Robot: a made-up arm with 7 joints. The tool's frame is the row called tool. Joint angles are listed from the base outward.
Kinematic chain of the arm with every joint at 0, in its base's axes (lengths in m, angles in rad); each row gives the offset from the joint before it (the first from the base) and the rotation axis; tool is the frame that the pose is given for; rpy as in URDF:
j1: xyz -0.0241 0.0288 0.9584 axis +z
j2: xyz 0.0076 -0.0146 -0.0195 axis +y
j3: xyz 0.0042 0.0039 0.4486 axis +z
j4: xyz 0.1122 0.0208 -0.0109 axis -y
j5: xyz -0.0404 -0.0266 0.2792 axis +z
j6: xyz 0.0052 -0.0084 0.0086 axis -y
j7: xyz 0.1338 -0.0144 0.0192 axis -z
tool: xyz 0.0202 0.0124 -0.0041 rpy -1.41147 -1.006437 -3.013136
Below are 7 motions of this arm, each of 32 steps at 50 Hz.
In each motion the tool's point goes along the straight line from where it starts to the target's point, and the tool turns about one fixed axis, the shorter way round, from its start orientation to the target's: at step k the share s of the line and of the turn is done. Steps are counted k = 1, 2, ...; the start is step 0. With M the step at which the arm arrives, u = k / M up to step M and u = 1 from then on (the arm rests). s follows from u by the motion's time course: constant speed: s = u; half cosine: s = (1 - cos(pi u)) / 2; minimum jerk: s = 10 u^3 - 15 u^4 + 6 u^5.
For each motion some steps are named. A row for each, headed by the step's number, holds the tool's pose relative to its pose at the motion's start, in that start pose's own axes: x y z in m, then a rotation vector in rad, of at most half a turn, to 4 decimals.
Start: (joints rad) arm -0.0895 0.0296 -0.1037 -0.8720 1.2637 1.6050 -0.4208
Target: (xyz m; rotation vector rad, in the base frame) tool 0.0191 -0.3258 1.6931 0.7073 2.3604 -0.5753
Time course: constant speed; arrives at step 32
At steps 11, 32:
11: 0.1354 -0.0385 -0.0742 -0.0788 0.2489 0.3624
32: 0.3940 -0.1121 -0.2159 -0.2291 0.7242 1.0541

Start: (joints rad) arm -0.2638 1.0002 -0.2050 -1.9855 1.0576 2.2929 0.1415
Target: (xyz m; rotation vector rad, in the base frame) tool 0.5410 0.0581 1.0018 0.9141 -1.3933 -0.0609
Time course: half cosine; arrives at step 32
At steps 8, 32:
8: 0.0361 0.0523 -0.0303 0.0345 0.0060 -0.0866
32: 0.2468 0.3573 -0.2069 0.2354 0.0412 -0.5910

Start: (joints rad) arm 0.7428 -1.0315 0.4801 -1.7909 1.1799 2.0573 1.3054
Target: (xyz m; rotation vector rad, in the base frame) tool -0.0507 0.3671 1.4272 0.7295 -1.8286 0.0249
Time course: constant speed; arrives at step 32
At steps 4, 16, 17, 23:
4: -0.0393 -0.0052 0.0093 -0.1220 0.0918 0.0434
16: -0.1571 -0.0208 0.0371 -0.4880 0.3673 0.1737
17: -0.1670 -0.0221 0.0394 -0.5185 0.3902 0.1846
23: -0.2259 -0.0300 0.0533 -0.7014 0.5280 0.2497

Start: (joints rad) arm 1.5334 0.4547 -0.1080 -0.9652 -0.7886 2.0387 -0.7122
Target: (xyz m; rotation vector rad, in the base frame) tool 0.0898 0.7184 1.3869 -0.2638 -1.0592 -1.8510
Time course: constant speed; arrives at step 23
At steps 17, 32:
17: -0.0323 0.0549 -0.0219 0.3350 -0.0844 -0.1974
32: -0.0436 0.0743 -0.0296 0.4532 -0.1142 -0.2671

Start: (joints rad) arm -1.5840 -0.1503 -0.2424 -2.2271 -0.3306 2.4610 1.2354
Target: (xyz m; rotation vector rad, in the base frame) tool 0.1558 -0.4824 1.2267 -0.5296 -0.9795 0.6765
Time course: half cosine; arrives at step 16
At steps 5, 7, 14, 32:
5: 0.0261 0.0560 -0.0475 0.2095 -0.0891 0.0220
7: 0.0472 0.1015 -0.0861 0.3795 -0.1614 0.0399
14: 0.1128 0.2425 -0.2058 0.9071 -0.3857 0.0954
32: 0.1172 0.2521 -0.2140 0.9430 -0.4010 0.0992

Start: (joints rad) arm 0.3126 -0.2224 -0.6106 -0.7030 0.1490 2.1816 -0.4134
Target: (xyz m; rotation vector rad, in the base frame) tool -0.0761 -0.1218 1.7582 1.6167 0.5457 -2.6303
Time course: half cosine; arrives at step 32
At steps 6, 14, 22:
6: 0.0112 -0.0049 0.0010 0.0560 0.0408 0.0088
14: 0.0534 -0.0233 0.0050 0.2675 0.1949 0.0421
22: 0.1032 -0.0450 0.0097 0.5170 0.3767 0.0814

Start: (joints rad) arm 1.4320 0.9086 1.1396 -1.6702 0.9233 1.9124 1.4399
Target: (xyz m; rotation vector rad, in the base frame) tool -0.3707 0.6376 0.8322 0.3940 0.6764 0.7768
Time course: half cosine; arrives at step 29
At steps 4, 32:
4: -0.0020 -0.0063 -0.0001 -0.0366 0.0207 -0.0372
32: -0.0429 -0.1359 -0.0014 -0.7923 0.4476 -0.8052

